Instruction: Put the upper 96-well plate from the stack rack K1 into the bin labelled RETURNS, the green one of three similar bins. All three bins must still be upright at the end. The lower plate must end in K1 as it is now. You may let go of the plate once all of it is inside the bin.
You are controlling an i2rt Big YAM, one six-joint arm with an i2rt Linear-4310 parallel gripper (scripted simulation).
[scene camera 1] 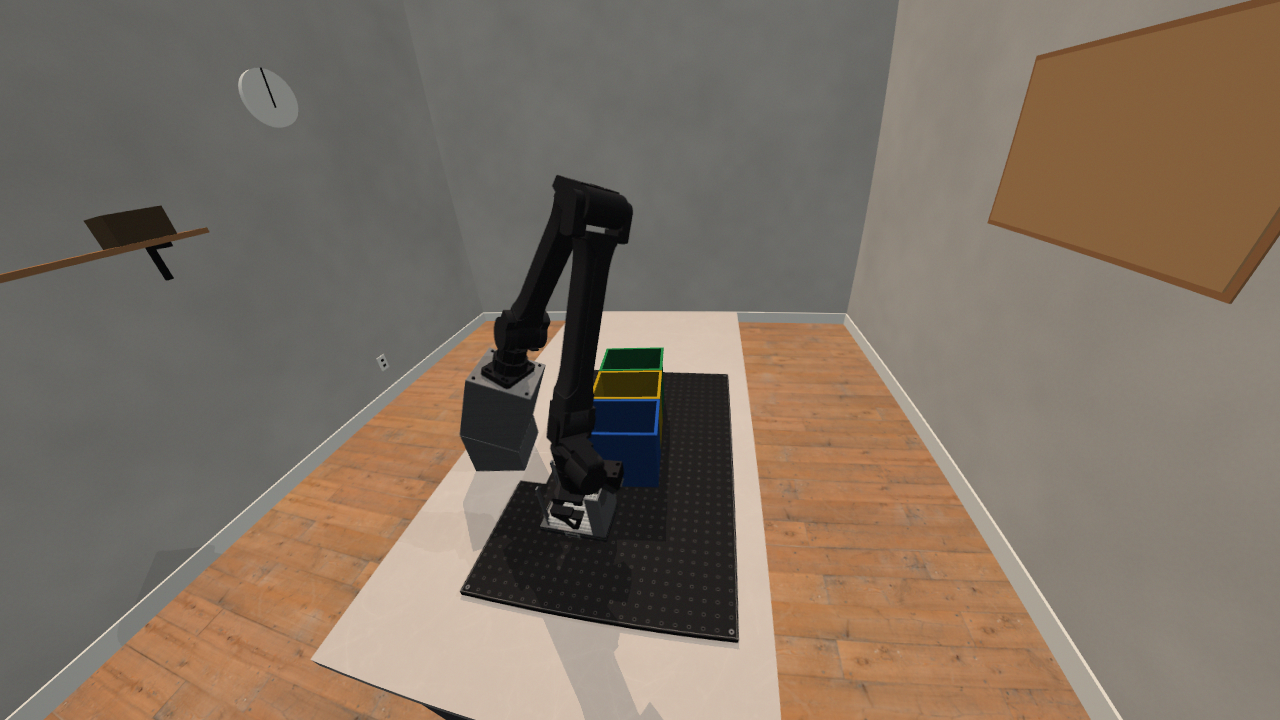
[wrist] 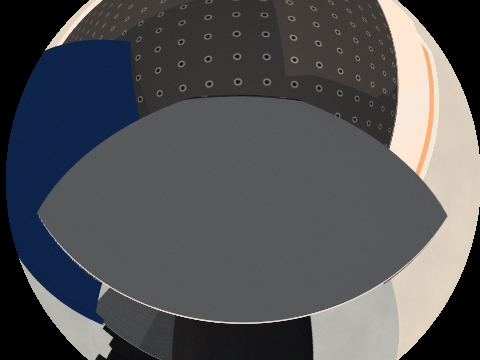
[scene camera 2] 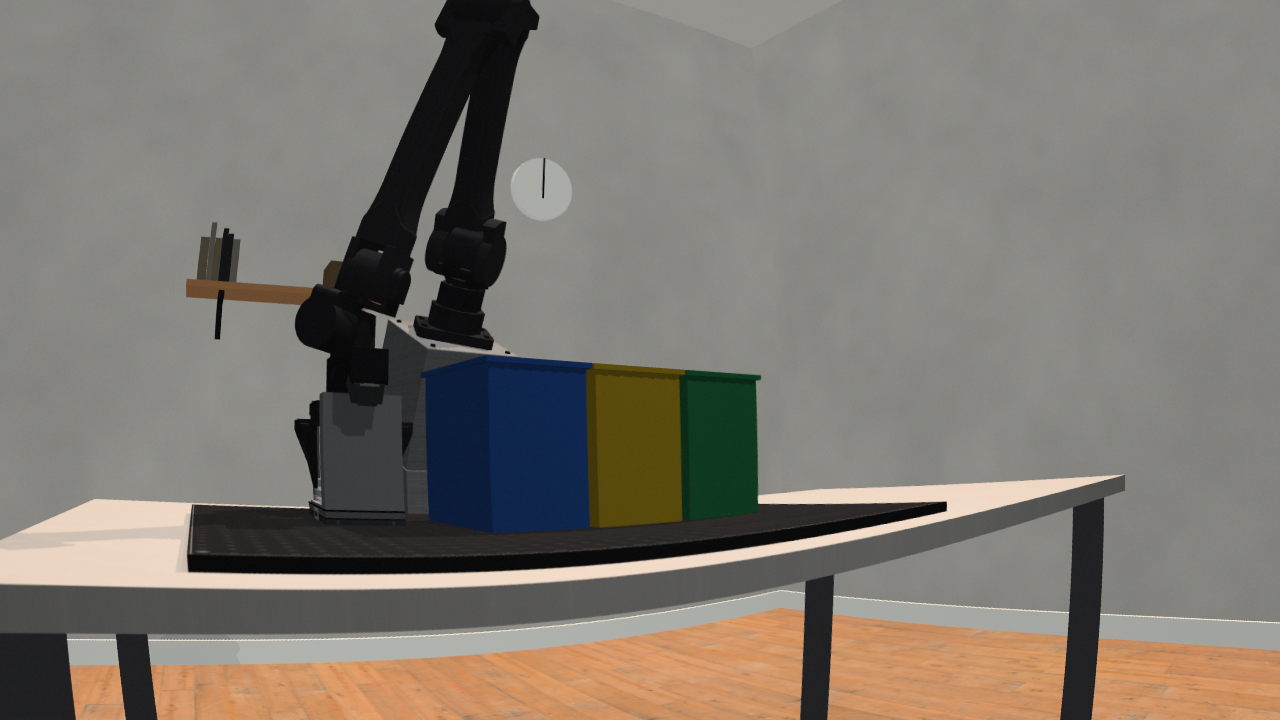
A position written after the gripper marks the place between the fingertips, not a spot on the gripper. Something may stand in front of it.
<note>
In view: the gripper [scene camera 2: 353, 489], a yellow bin [scene camera 2: 633, 413], a green bin [scene camera 2: 718, 411], a blue bin [scene camera 2: 506, 437] and a grey rack wall [scene camera 2: 362, 445].
The yellow bin also shows in scene camera 1 [scene camera 1: 609, 384]. The green bin also shows in scene camera 1 [scene camera 1: 615, 359]. The blue bin is seen too in scene camera 1 [scene camera 1: 625, 430] and in the wrist view [wrist: 88, 96].
</note>
